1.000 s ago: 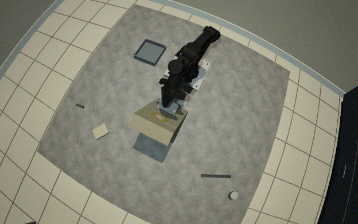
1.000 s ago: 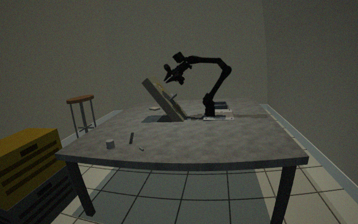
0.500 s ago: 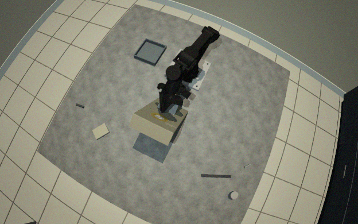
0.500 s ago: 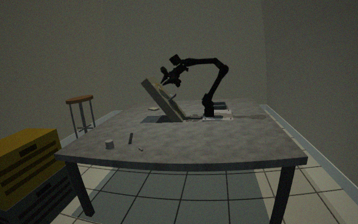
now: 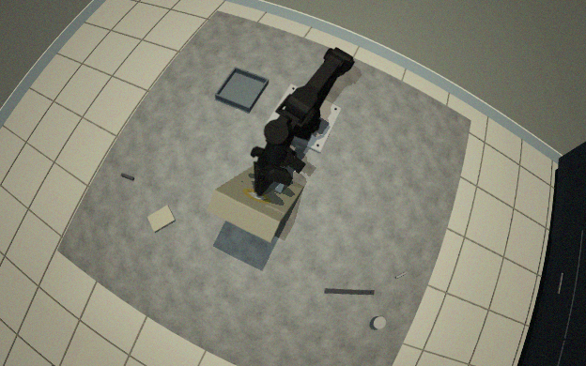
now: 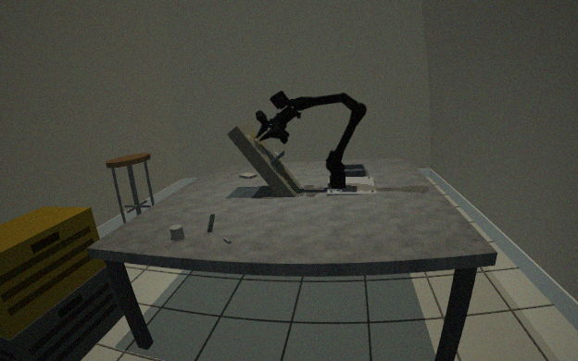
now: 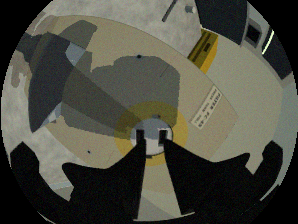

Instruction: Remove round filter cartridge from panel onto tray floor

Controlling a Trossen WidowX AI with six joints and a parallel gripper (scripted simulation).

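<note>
My gripper tip is 20 mm short of the round filter cartridge and 20 mm above it. From my gripper tip the other things lie so: flat blue-grey tray: 440 mm behind, 220 mm to the right, 240 mm below; then tan service panel: 30 mm behind, 90 mm below; then beige tile: 120 mm ahead, 320 mm to the right, 240 mm below.
</note>
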